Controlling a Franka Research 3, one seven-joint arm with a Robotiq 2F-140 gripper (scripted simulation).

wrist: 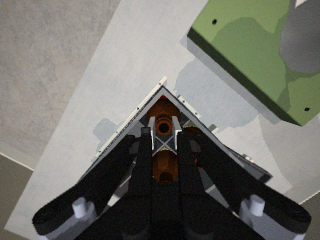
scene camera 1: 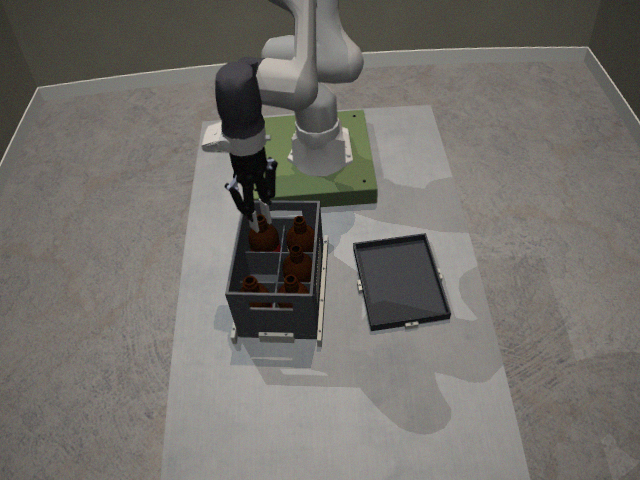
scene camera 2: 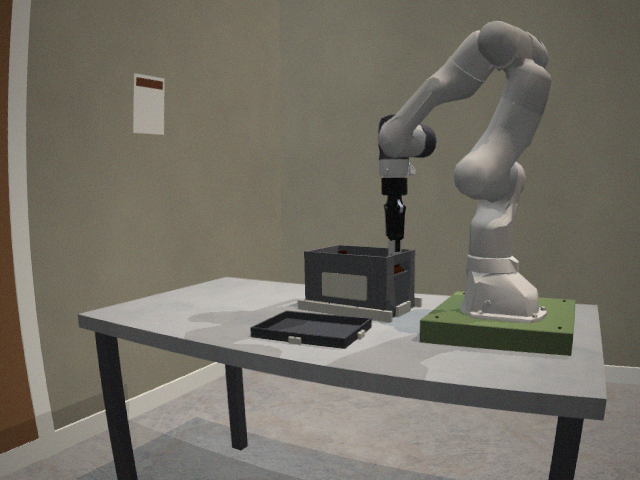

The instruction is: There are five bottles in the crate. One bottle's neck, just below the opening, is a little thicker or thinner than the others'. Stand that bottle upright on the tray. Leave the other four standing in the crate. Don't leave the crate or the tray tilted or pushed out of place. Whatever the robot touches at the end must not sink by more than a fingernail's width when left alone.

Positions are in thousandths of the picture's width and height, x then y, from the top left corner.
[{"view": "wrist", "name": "my gripper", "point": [511,515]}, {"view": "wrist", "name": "dark grey crate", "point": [439,502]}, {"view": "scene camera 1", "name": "my gripper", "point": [409,468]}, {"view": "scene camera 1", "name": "dark grey crate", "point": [390,670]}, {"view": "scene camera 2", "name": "my gripper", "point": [616,547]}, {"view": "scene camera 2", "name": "dark grey crate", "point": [570,578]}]
